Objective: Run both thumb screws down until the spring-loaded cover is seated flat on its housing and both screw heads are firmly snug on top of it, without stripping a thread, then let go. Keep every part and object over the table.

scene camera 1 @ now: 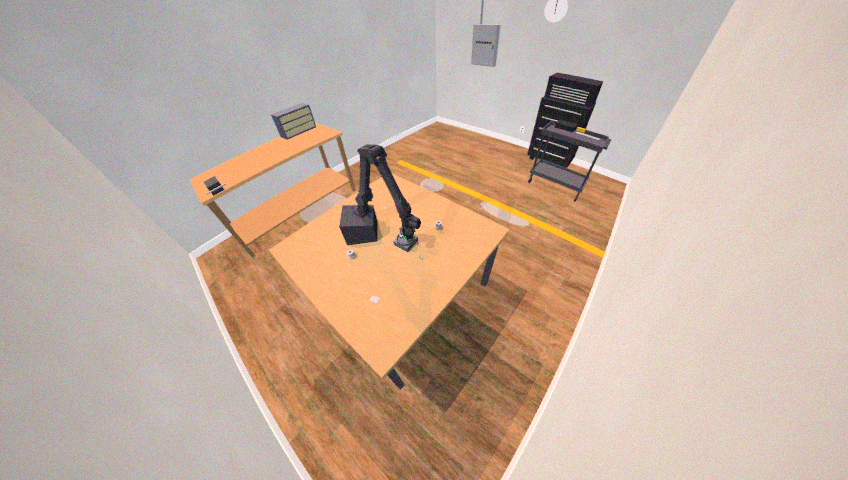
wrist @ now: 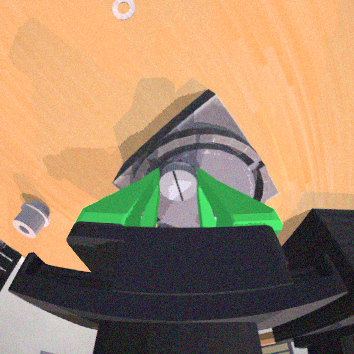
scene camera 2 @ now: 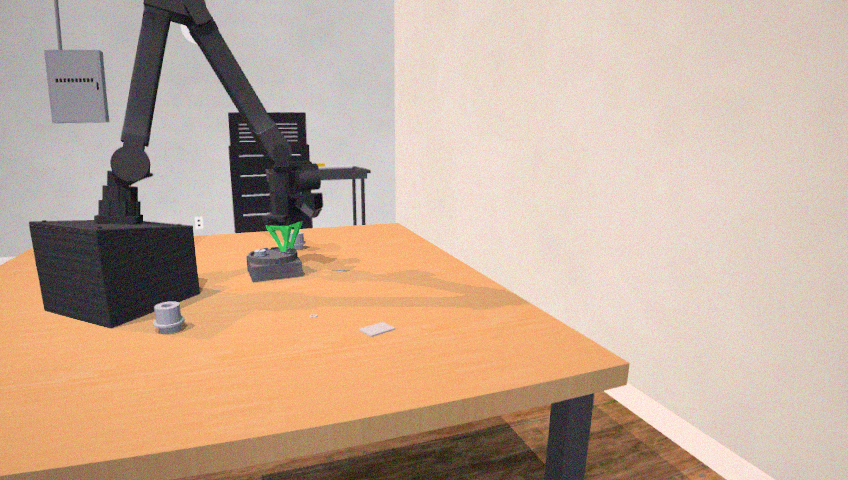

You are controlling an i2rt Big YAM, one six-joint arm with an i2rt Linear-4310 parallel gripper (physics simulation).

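Seen in the pictures: gripper, fingertip midpoint: [wrist: 177, 175] [scene camera 2: 286, 250]; arm's base, link origin: [scene camera 1: 363, 211] [wrist: 328, 333] [scene camera 2: 119, 222].
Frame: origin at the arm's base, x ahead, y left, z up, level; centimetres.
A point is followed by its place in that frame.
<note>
The dark square housing [scene camera 1: 406, 245] @(x 38.6, y -0.1, z -12.8 cm) [scene camera 2: 277, 271] @(x 34.2, y -1.9, z -14.9 cm) [wrist: 212, 106] @(x 39.8, y -1.1, z -13.1 cm) sits on the table, turned diagonally in the wrist view. Its round grey cover [scene camera 2: 274, 257] @(x 34.0, y 0.2, z -11.8 cm) [wrist: 225, 172] @(x 35.1, y 1.1, z -11.8 cm) lies over it; whether it is fully flat cannot be told. My gripper [scene camera 1: 405, 237] @(x 37.7, y 4.0, z -11.2 cm) [scene camera 2: 286, 249] @(x 37.7, y 4.0, z -11.2 cm) [wrist: 177, 175] @(x 37.7, y 4.0, z -11.2 cm) points down over the cover, its green fingers shut on one thumb screw [wrist: 178, 186] @(x 37.2, y 4.3, z -10.5 cm). That screw's slotted, knurled head shows between the fingertips. The other thumb screw [scene camera 2: 260, 252] @(x 30.8, y 2.7, z -10.8 cm) is on the left side of the cover in scene camera 2; it is hidden in the wrist view.
The black robot base [scene camera 1: 358, 226] @(x 8.8, y -13.0, z 0.0 cm) [scene camera 2: 113, 273] @(x 1.1, y -20.4, z -6.6 cm) stands beside the housing. One flanged grey cylinder [scene camera 1: 351, 254] @(x 12.3, y -27.4, z -12.9 cm) [scene camera 2: 168, 318] @(x 10.7, y -28.9, z -14.0 cm) is near the base, another [scene camera 1: 438, 225] @(x 45.7, y 28.6, z -13.3 cm) [scene camera 2: 299, 240] @(x 45.1, y 28.0, z -14.1 cm) beyond the housing. A ring [scene camera 2: 340, 270] @(x 50.9, y 0.0, z -17.1 cm) and a flat light plate [scene camera 1: 374, 299] @(x 46.8, y -41.7, z -16.8 cm) [scene camera 2: 377, 328] @(x 46.9, y -41.7, z -16.8 cm) lie on the table.
</note>
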